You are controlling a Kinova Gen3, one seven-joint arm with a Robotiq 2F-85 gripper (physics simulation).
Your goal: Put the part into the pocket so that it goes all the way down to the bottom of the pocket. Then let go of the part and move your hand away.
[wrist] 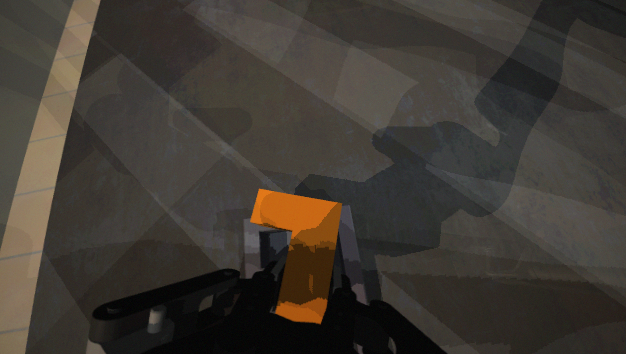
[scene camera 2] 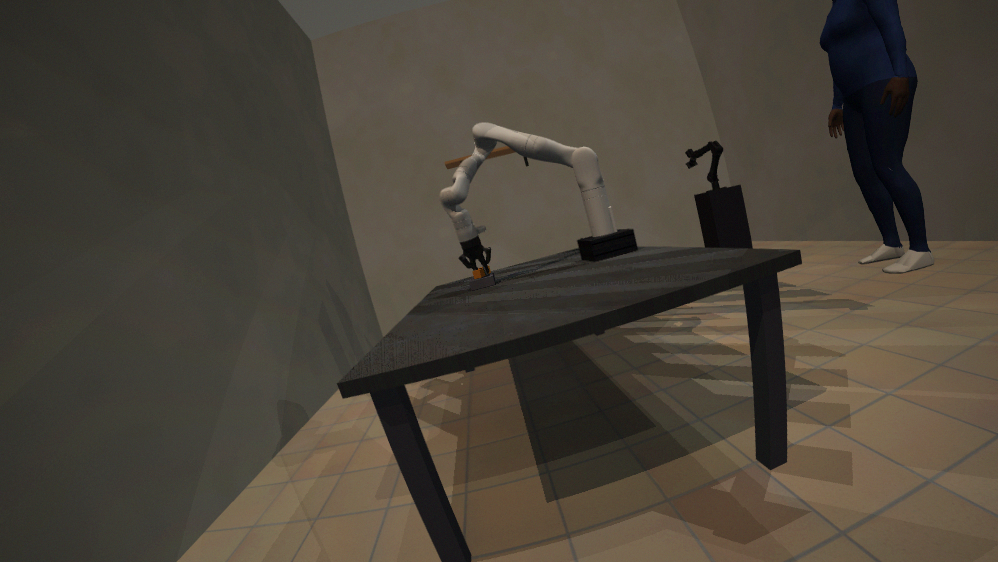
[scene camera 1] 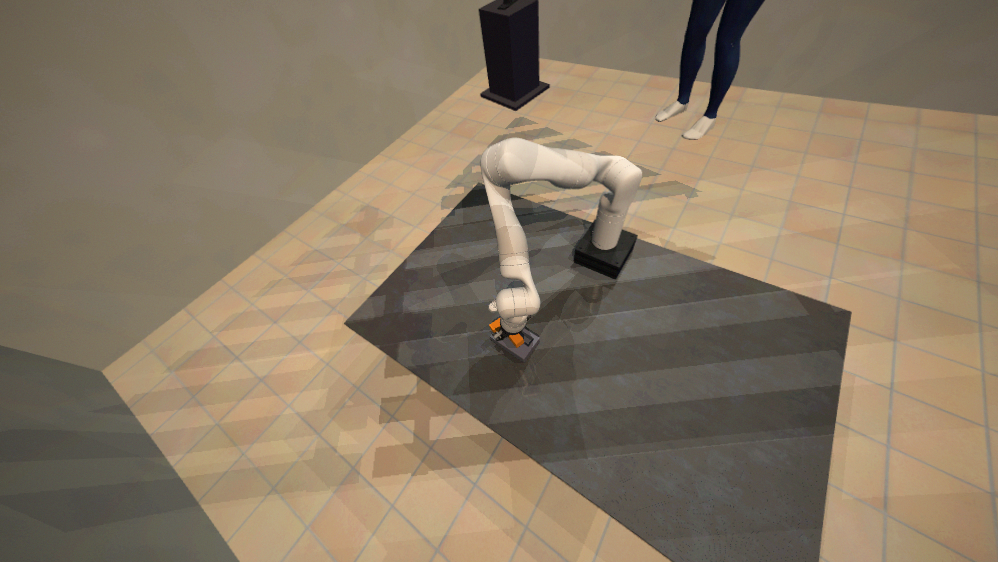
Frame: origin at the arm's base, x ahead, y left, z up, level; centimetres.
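Seen in the pictures: gripper, fingertip midpoint: point(wrist: 309, 273) point(scene camera 2: 483, 275); arm's base, link origin: point(scene camera 2: 604, 234) point(scene camera 1: 604, 239).
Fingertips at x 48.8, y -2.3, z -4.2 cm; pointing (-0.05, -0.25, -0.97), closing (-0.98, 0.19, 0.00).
Observation:
Offsets run from my fingertips to a thing's top centre. "pt": to the spot under its first point. Level surfaces: height alone.
The orange L-shaped part {dx +1.5, dy +0.0, dz +2.8 cm} point(scene camera 1: 516, 339) point(scene camera 2: 479, 274) point(wrist: 296, 209) stands proud of the grey block's rim. The grey block {dx +0.2, dy +2.1, dz -0.1 cm} point(scene camera 1: 522, 356) point(scene camera 2: 481, 283) point(wrist: 251, 252) rests on the table. In the wrist view, the part's short arm covers the block's far rim and a dark piece of the pocket {pt dx +3.9, dy -2.1, dz -3.3 cm} point(wrist: 269, 245) shows in the corner of the L. My gripper point(scene camera 1: 509, 335) point(scene camera 2: 478, 269) point(wrist: 309, 273) is shut on the part's long arm, with one finger on each side, low over the block. The part's underside is hidden, so its depth in the pocket cannot be told.
The dark table top {dz -3.8 cm} point(scene camera 1: 663, 390) point(scene camera 2: 558, 307) carries the block and the black arm base point(scene camera 1: 605, 252) point(scene camera 2: 607, 245). The table's edge is close to the block in scene camera 1. A dark pedestal point(scene camera 1: 511, 55) point(scene camera 2: 723, 217) and a standing person point(scene camera 1: 726, 62) point(scene camera 2: 876, 139) are beyond the table.

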